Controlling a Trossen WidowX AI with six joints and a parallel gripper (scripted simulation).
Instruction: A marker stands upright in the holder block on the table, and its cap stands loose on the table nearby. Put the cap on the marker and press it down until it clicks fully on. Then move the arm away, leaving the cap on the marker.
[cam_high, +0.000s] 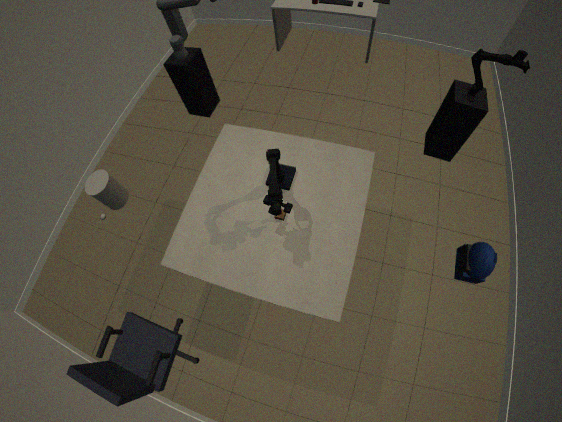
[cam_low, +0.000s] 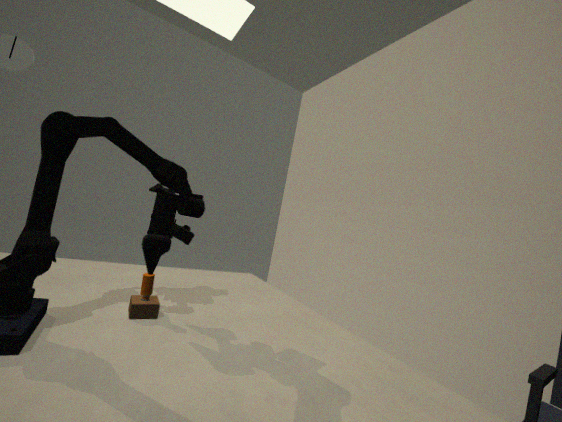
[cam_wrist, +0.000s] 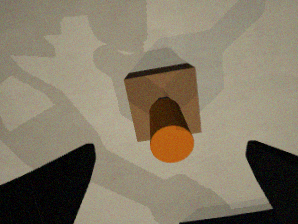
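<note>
The orange cap lies 4 cm below my gripper tip. Also, from my gripper tip: brown holder block: 10 cm below.
</note>
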